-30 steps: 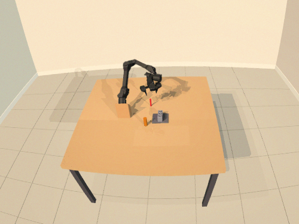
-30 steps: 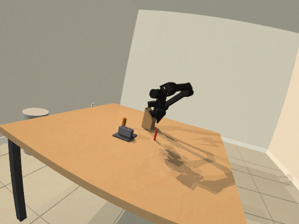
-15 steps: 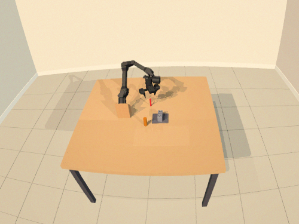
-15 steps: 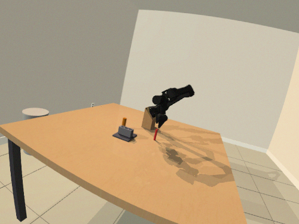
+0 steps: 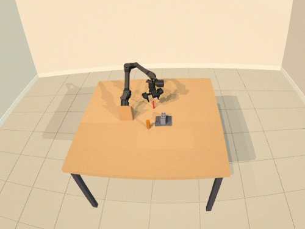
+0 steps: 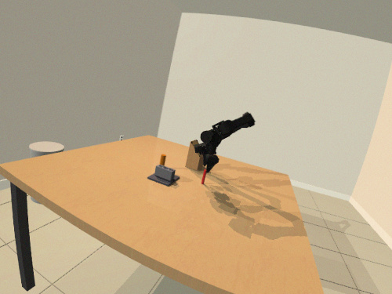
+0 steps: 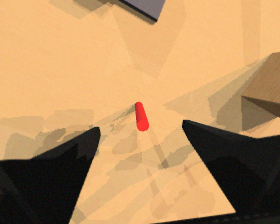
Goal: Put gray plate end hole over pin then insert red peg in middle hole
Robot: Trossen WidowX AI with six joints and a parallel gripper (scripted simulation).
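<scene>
The red peg is 40 mm below my gripper tip. Also, from my gripper tip: dark base: 160 mm to the right, 100 mm ahead, 70 mm below; then orange cylinder: 270 mm to the right, 40 mm below, 10 mm behind; then gray plate: 180 mm to the right, 100 mm ahead, 40 mm below.
</scene>
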